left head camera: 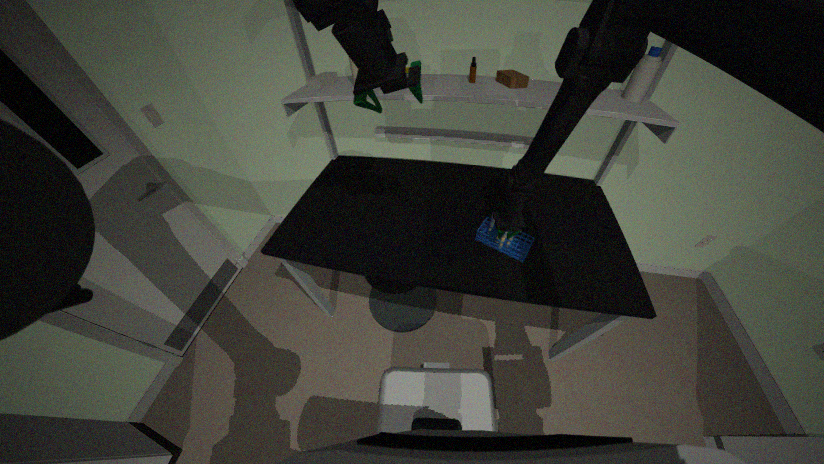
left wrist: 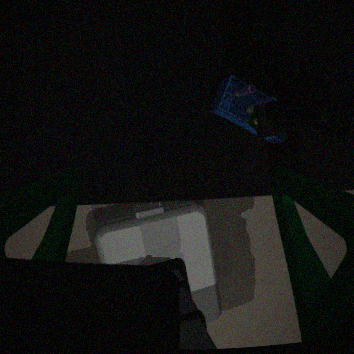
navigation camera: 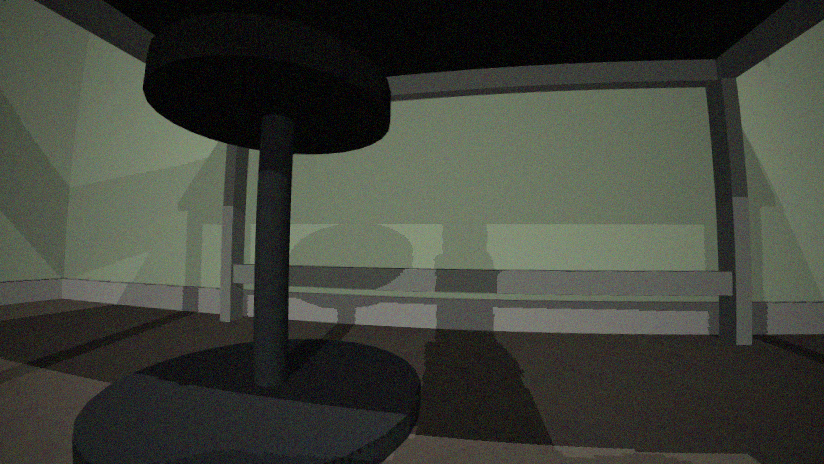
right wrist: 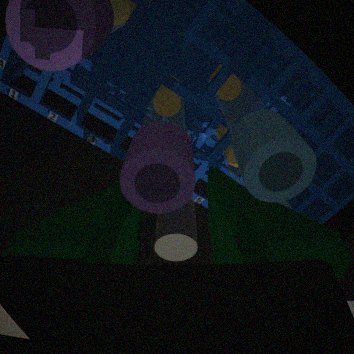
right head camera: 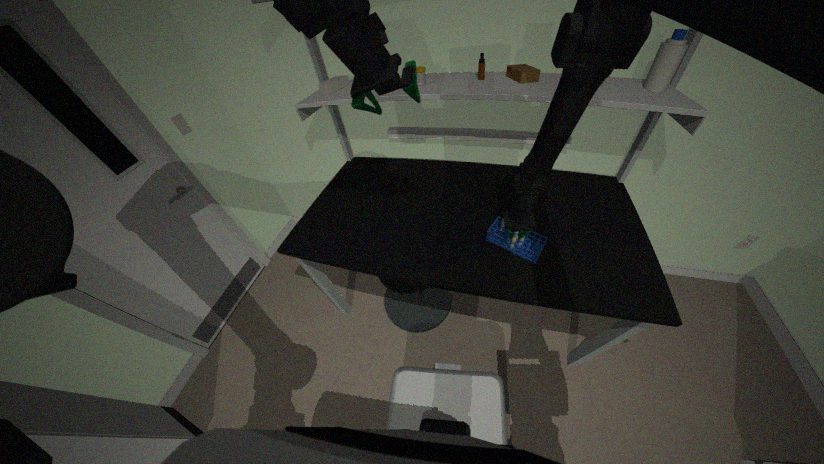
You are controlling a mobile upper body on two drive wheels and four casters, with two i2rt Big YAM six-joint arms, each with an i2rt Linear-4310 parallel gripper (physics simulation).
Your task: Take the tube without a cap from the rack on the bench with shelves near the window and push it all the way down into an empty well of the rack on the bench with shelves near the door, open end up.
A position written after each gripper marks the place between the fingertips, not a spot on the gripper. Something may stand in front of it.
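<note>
An uncapped tube (right wrist: 175,239) is visible, though in the navigation camera view the uncapped tube is out of frame. The scene also has a blue tube rack (right head camera: 530,250), which shows again as the rack (left head camera: 518,249), the rack (left wrist: 223,105) and the rack (right wrist: 122,75); in the navigation camera view the blue tube rack is out of frame. There is a door (right head camera: 153,251) as well. The left gripper (right head camera: 399,106) can also be seen in the left head camera view, the gripper (left head camera: 400,106), and in the left wrist view, the gripper (left wrist: 175,177). The right gripper (right head camera: 514,237) is visible too, and the right wrist view shows the right gripper (right wrist: 175,177).
</note>
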